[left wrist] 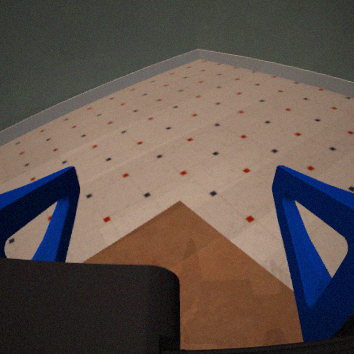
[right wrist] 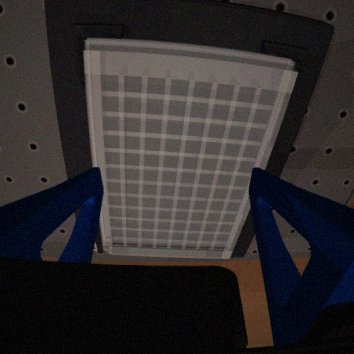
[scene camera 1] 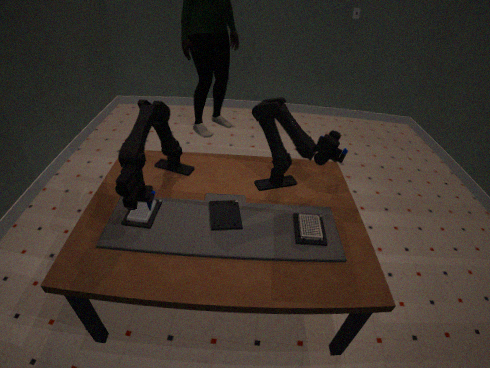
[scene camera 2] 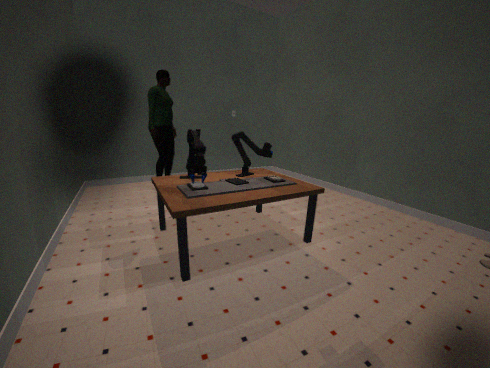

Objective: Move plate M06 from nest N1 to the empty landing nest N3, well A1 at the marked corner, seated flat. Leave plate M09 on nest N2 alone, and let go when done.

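Observation:
A white gridded plate [scene camera 1: 141, 215] [scene camera 2: 198, 186] [right wrist: 175, 150] sits in a dark nest [scene camera 1: 155, 213] [right wrist: 67, 125] at the left of the mat. Its label is not readable. My right gripper [scene camera 1: 142, 203] [scene camera 2: 198, 180] [right wrist: 175, 178] is at this plate, partly open, its fingertips at the two long sides; whether they touch is unclear. The empty dark nest [scene camera 1: 225, 215] [scene camera 2: 237, 181] lies mid-mat. A second plate [scene camera 1: 311, 226] [scene camera 2: 274, 178] sits in the nest [scene camera 1: 311, 242] at the right. My left gripper [scene camera 1: 343, 155] [left wrist: 175, 176] is open and empty, high at the table's right side.
The grey mat [scene camera 1: 270, 247] [scene camera 2: 220, 189] lies on the wooden table [scene camera 1: 215, 280] [scene camera 2: 250, 198]. A small grey panel [scene camera 1: 227, 197] lies behind the middle nest. The arm bases stand along the table's back. A person in green [scene camera 1: 207, 50] [scene camera 2: 161, 110] stands behind the table.

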